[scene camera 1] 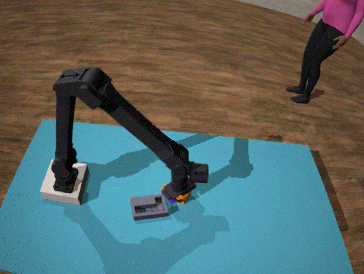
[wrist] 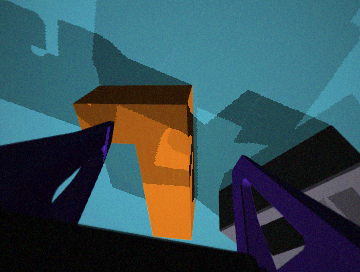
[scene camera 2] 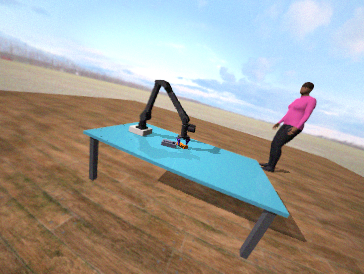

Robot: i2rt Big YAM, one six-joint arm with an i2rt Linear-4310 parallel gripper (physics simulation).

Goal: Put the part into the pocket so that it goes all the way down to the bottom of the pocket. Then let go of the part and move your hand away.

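Places are measured from the arm's base along level axes (x ahead, y left, z up), in centimetres.
Where they show: gripper, fingertip midpoint: (scene camera 1: 178, 197) (wrist: 178, 147) (scene camera 2: 182, 145); arm's base, link origin: (scene camera 1: 66, 180) (scene camera 2: 141, 127).
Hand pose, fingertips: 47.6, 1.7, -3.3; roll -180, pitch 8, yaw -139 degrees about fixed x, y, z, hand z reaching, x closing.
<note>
Each offset is from my fingertips to the top centre of the thing, as dx, dy, dz. Level surfaces: height alone.
The orange L-shaped part @(-1.1, +3.2, +0.6) (scene camera 1: 185, 198) (scene camera 2: 184, 147) (wrist: 167, 165) lies on the blue table beside the grey block, apart from it. The grey block @(-11.7, -5.8, +1.3) (scene camera 1: 150, 215) (scene camera 2: 168, 143) (wrist: 320, 187) has an empty-looking pocket in its top; in the wrist view it is at the lower right, partly behind a finger. My gripper (scene camera 1: 176, 199) (scene camera 2: 183, 143) (wrist: 178, 147) is open low over the part. In the wrist view one purple finger is on the left at the part's inner corner, the other on the right, between the part and the block. Whether the fingers touch the part cannot be told.
The blue table @(dz -2.4) (scene camera 1: 285, 215) (scene camera 2: 225, 175) carries the arm's white base (scene camera 1: 61, 195) (scene camera 2: 140, 131) to the left of the block. A person in a pink top (scene camera 1: 341, 15) (scene camera 2: 296, 112) stands on the wooden floor beyond the table.
</note>
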